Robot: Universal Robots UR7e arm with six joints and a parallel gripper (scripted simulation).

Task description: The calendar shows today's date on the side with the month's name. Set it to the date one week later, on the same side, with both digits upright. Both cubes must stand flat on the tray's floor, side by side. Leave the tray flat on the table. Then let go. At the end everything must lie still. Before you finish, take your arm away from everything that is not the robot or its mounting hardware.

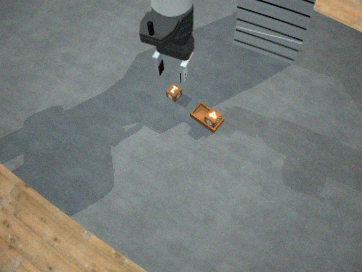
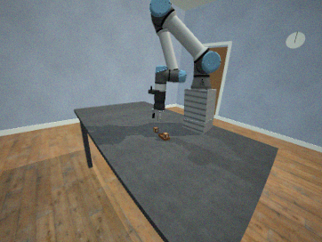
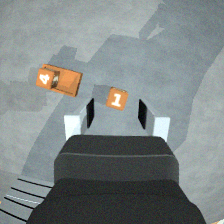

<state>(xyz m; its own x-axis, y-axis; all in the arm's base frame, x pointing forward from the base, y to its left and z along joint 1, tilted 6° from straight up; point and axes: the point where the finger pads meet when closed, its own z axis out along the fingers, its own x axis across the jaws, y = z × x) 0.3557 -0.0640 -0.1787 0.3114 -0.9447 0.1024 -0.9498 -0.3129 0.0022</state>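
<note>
My hand is 10 cm above the cube. Also, from my hand: tray: 1 cm behind, 10 cm to the left, 11 cm below.
</note>
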